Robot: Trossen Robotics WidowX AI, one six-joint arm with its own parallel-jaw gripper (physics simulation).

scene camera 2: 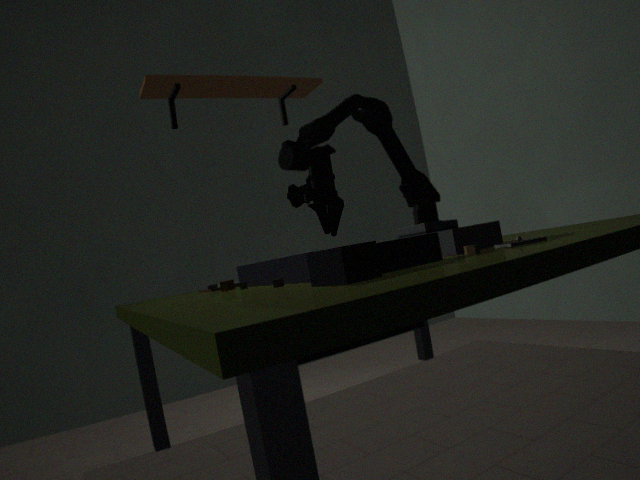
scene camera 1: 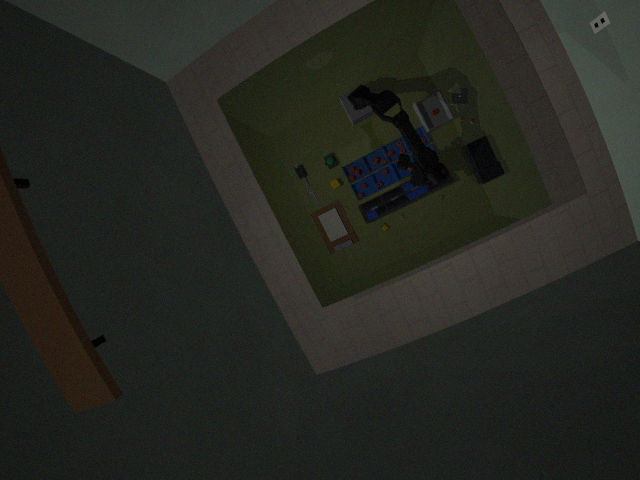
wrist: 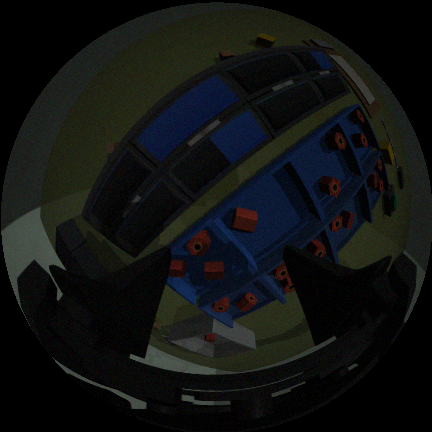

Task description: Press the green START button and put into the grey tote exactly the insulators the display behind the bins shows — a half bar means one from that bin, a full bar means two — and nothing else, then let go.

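Frame: origin at the arm's base, x ahead, y left, z up, level; metres.
Seen in the pictures: gripper, fingertip midpoint: point(scene camera 2: 330, 235) point(wrist: 229, 253); arm's base at its link origin: point(scene camera 2: 427, 224) point(scene camera 1: 359, 101).
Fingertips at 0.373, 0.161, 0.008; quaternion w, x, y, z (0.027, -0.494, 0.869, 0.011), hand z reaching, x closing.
Observation:
Pixels of each thing's top centre, then the offset from my fingertips to it, as dx, dy, dz. "*": a spot on its surface instead.
- grey tote at its top centre: point(scene camera 2: 454, 228) point(wrist: 212, 348) point(scene camera 1: 434, 110) -0.235, +0.159, -0.037
- green button at its top centre: point(wrist: 396, 202) point(scene camera 1: 330, 160) -0.163, -0.378, -0.051
- black box at its top centre: point(scene camera 2: 373, 241) point(wrist: 77, 275) point(scene camera 1: 485, 159) +0.051, +0.324, -0.035
- brown-framed board at a spot on its surface: point(scene camera 1: 318, 217) * +0.090, -0.524, -0.080
My gripper point(scene camera 2: 330, 234) point(wrist: 229, 253) is open and empty, pointing down above the blue bins point(wrist: 270, 200) point(scene camera 1: 393, 177). In the wrist view, one insulator point(wrist: 245, 220) lies in the second bin from the left of the row nearest the display; several lie in the other bins. The display point(wrist: 161, 171) point(scene camera 1: 383, 202) shows a full blue bar in the far row's second cell, half bars in that row's fourth cell and the near row's second cell; other cells are dark. The grey tote point(wrist: 235, 336) point(scene camera 1: 448, 108) holds one insulator point(wrist: 210, 337) point(scene camera 1: 435, 111). The green button point(scene camera 1: 330, 160) point(wrist: 395, 201) stands beyond the bins.
A black box point(scene camera 1: 484, 160) point(wrist: 75, 242) stands near one end of the display. A yellow block point(scene camera 1: 334, 183) lies near the button, another yellow block point(scene camera 1: 384, 227) point(wrist: 265, 40) behind the display. A brown-framed board point(scene camera 1: 318, 217) lies near the display's other end. The arm crosses over the bins.

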